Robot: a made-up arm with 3 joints. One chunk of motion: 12 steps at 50 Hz.
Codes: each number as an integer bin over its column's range. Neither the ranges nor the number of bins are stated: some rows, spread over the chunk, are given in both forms.
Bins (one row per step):
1: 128 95 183 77 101 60
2: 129 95 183 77 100 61
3: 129 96 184 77 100 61
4: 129 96 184 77 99 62
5: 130 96 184 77 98 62
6: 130 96 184 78 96 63
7: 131 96 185 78 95 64
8: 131 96 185 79 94 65
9: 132 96 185 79 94 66
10: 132 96 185 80 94 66
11: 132 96 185 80 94 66
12: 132 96 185 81 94 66
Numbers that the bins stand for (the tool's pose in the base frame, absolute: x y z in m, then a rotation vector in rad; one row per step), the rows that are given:
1: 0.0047 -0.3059 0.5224 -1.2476 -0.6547 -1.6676
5: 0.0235 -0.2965 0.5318 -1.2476 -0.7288 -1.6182
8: 0.0329 -0.2965 0.5412 -1.1982 -0.8276 -1.5441
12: 0.0424 -0.2965 0.5412 -1.1488 -0.8276 -1.5194
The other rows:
2: 0.0141 -0.3059 0.5224 -1.2476 -0.6794 -1.6429
3: 0.0141 -0.2965 0.5318 -1.2476 -0.6794 -1.6429
4: 0.0141 -0.2965 0.5318 -1.2476 -0.7041 -1.6182
6: 0.0235 -0.2965 0.5318 -1.2229 -0.7782 -1.5935
7: 0.0329 -0.2965 0.5412 -1.2229 -0.8029 -1.5688
9: 0.0424 -0.2965 0.5412 -1.1982 -0.8276 -1.5194
10: 0.0424 -0.2965 0.5412 -1.1735 -0.8276 -1.5194
11: 0.0424 -0.2965 0.5412 -1.1735 -0.8276 -1.5194

